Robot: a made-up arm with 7 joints. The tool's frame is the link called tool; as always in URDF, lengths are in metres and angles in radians. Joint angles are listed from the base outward. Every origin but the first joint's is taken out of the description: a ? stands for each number. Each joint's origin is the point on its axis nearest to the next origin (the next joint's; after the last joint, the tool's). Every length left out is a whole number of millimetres.
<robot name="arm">
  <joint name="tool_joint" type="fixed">
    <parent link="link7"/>
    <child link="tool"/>
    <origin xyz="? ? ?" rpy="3.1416 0 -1.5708"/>
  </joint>
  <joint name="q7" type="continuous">
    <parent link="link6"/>
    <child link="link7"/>
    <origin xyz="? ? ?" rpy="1.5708 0 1.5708"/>
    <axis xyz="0 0 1"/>
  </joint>
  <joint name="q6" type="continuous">
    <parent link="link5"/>
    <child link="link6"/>
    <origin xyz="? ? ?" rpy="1.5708 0 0"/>
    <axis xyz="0 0 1"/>
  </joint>
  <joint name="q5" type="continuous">
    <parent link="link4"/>
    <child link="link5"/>
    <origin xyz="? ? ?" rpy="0 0 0"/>
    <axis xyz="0 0 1"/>
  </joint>
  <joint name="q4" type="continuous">
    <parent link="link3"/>
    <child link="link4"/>
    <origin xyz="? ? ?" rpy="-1.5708 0 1.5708"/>
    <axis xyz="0 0 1"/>
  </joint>
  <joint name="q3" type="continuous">
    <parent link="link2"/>
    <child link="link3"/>
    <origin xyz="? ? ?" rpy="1.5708 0 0"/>
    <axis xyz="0 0 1"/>
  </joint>
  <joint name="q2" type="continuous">
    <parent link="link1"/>
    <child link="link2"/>
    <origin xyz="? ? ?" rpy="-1.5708 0 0"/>
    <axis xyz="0 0 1"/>
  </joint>
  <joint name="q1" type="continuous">
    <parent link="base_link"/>
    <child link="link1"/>
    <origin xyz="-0.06 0 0.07" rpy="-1.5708 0 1.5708"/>
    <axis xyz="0 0 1"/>
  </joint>
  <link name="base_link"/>
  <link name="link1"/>
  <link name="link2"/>
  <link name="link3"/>
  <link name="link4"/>
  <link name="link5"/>
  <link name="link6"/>
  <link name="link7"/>
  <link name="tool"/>
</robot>
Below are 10 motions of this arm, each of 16 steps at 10 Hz.
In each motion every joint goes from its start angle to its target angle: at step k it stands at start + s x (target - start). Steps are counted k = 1, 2, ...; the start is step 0. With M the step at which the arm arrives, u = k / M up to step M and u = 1 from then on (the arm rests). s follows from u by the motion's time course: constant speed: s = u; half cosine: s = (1 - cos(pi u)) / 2; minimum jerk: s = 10 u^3 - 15 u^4 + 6 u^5.
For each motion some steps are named. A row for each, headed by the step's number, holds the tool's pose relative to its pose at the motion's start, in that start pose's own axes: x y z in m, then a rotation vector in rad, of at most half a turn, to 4 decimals.
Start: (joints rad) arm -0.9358 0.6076 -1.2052 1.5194 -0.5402 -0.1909 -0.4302
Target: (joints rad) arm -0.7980 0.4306 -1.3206 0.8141 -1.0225 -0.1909 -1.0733
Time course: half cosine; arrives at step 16
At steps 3, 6, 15, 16:
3: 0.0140 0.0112 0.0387 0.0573 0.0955 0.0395
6: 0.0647 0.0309 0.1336 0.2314 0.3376 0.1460
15: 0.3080 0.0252 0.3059 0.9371 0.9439 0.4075
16: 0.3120 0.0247 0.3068 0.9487 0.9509 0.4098

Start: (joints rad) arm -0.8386 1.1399 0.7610 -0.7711 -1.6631 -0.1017 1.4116
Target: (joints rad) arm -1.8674 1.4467 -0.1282 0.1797 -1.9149 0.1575 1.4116
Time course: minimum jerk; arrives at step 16
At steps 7, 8, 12, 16:
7: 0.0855 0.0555 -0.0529 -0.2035 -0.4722 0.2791
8: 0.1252 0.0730 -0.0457 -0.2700 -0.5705 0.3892
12: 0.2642 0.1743 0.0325 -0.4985 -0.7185 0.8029
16: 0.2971 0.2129 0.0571 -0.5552 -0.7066 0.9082

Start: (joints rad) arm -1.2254 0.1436 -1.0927 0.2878 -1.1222 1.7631 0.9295
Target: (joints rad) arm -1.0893 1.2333 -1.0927 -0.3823 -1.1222 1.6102 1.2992
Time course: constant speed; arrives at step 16
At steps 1, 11, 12, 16:
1: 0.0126 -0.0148 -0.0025 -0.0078 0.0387 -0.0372
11: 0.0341 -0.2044 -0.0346 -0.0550 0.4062 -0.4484
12: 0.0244 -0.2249 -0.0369 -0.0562 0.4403 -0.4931
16: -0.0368 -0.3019 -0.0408 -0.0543 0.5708 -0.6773

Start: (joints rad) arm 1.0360 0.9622 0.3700 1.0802 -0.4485 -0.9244 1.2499
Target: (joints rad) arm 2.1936 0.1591 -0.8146 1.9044 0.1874 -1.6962 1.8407
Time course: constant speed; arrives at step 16
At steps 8, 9, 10, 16:
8: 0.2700 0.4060 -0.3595 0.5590 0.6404 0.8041
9: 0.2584 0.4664 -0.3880 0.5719 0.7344 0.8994
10: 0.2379 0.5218 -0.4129 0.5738 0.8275 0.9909
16: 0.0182 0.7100 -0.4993 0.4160 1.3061 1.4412

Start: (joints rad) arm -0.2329 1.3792 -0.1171 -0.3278 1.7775 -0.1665 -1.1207
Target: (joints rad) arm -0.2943 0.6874 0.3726 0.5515 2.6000 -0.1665 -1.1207
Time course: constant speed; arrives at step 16
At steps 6, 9, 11, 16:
6: -0.0577 0.1455 -0.0163 -0.3909 -0.5143 0.2213
9: -0.0604 0.1894 -0.0216 -0.5901 -0.8109 0.2597
11: -0.0508 0.2108 -0.0182 -0.7250 -1.0169 0.2539
16: -0.0001 0.2433 0.0324 -1.0701 -1.5373 0.1143

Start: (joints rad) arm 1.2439 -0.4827 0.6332 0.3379 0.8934 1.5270 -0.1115
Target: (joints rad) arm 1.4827 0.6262 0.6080 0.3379 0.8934 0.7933 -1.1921
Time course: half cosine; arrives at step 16
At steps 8, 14, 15, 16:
8: -0.0787 0.1253 -0.1683 -0.0316 0.1455 0.8626
14: -0.2147 0.1716 -0.3501 0.0102 0.4020 1.5377
15: -0.2238 0.1712 -0.3612 0.0163 0.4210 1.5742
16: -0.2269 0.1710 -0.3649 0.0185 0.4275 1.5863

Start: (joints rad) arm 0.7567 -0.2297 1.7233 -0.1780 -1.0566 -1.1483 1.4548
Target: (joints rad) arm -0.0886 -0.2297 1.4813 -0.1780 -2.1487 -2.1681 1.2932
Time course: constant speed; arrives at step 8
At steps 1, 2, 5, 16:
1: -0.0444 -0.0485 0.0825 -0.1390 0.2045 -0.0678
2: -0.0814 -0.0876 0.1736 -0.2726 0.3924 -0.1532
5: -0.1520 -0.1360 0.4814 -0.6305 0.8198 -0.5129
16: -0.1753 -0.0644 0.7899 -0.8913 0.9652 -0.9806

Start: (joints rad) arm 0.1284 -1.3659 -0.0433 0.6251 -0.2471 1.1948 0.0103
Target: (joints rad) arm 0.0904 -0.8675 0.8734 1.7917 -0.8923 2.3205 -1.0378
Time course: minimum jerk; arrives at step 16
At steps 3, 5, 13, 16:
3: 0.0025 0.0523 -0.0209 -0.1052 -0.0026 0.0231
5: 0.0140 0.1855 -0.1024 -0.3880 0.0205 0.0888
13: 0.0470 0.3381 -1.0066 -1.8084 0.8742 0.2753
16: 0.0401 0.3043 -1.0597 -1.8731 0.9550 0.2571

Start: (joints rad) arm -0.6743 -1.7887 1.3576 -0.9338 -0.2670 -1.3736 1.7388
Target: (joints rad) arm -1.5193 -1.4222 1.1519 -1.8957 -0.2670 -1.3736 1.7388
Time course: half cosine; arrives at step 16
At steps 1, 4, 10, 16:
1: -0.0094 -0.0002 0.0037 -0.0007 0.0080 -0.0113
4: -0.1384 0.0035 0.0712 -0.0220 0.1248 -0.1685
10: -0.4506 0.1202 0.5742 -0.3058 0.6032 -0.6888
16: -0.4090 0.2298 0.9295 -0.6035 0.8404 -0.8806

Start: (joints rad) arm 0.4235 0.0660 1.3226 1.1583 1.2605 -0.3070 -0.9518
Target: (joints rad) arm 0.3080 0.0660 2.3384 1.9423 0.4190 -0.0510 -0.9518
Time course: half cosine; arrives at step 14
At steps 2, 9, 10, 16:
2: -0.0191 0.0100 0.0227 0.0215 -0.0104 0.0271
9: -0.3572 0.0172 0.2717 0.2790 -0.1677 0.4121
10: -0.4118 -0.0009 0.2938 0.3104 -0.1932 0.4692
16: -0.5197 -0.0492 0.3250 0.3691 -0.2469 0.5836

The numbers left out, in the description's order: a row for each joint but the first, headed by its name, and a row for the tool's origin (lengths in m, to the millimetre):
tool: 0.1 -0.11 0
q7: -0.15 -0.03 0
q6: 0.08 -0.39 0
q5: -0.1 -0.12 0
q4: 0.48 0.11 0
q3: -0.09 0.4 0
q2: 0.05 0.12 0

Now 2 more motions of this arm.
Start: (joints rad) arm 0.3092 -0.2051 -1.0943 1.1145 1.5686 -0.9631 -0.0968
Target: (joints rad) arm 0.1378 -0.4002 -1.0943 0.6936 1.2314 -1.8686 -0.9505
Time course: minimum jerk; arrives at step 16
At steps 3, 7, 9, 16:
3: 0.0071 0.0100 -0.0005 0.0413 0.0124 -0.0005
7: 0.0592 0.0758 -0.0037 0.3264 -0.0066 -0.0266
9: 0.0990 0.1163 -0.0027 0.4955 -0.1227 -0.0639
16: 0.1677 0.1701 0.0074 0.6503 -0.4635 -0.1512

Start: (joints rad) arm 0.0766 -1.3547 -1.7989 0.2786 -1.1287 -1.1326 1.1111
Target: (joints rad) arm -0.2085 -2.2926 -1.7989 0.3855 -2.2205 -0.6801 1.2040
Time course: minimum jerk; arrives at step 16
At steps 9, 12, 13, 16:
9: -0.1732 0.4451 0.1392 -0.7310 0.0151 -1.0676
12: -0.0422 0.6905 0.0956 -1.1042 0.0735 -1.5155
13: -0.0014 0.7294 0.0790 -1.1775 0.0925 -1.6003
16: 0.0385 0.7604 0.0625 -1.2425 0.1122 -1.6750

